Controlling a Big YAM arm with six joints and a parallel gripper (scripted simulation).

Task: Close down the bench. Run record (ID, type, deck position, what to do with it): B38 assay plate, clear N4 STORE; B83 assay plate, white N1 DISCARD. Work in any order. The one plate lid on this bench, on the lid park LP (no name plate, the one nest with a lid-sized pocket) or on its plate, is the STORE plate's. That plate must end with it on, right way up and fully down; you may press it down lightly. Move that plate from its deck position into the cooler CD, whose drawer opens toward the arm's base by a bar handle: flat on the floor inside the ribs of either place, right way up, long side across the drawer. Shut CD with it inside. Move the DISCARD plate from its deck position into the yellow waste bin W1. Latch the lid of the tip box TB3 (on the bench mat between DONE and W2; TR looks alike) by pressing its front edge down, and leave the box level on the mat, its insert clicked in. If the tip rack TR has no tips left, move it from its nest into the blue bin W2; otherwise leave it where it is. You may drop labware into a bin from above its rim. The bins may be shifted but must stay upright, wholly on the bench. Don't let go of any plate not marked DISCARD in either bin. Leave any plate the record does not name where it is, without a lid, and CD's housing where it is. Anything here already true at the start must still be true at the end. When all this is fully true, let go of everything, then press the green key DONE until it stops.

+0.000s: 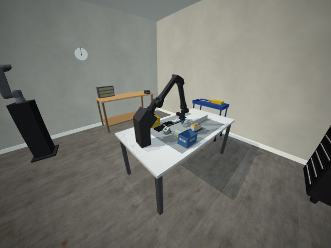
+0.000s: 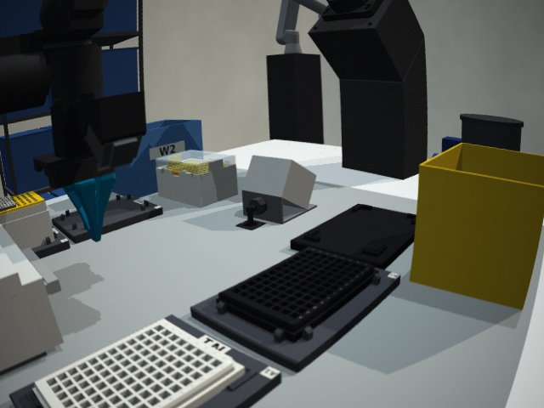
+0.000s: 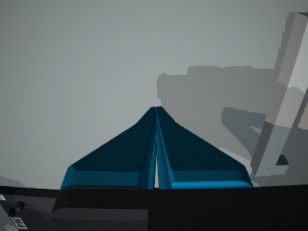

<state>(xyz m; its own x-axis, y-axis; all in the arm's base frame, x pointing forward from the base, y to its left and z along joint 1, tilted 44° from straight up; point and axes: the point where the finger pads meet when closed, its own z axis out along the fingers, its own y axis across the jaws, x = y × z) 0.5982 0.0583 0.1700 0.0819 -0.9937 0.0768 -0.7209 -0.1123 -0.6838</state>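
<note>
Right now my hand is 5 cm short of the white plate, 20 cm to the right of it and 4 cm above it. Round my hand: tip rack TR: 9 cm ahead, 18 cm to the right; then clear plate lid: 17 cm ahead, 2 cm to the left, 3 cm below; then clear plate: 17 cm ahead, 2 cm to the left, 3 cm below.
</note>
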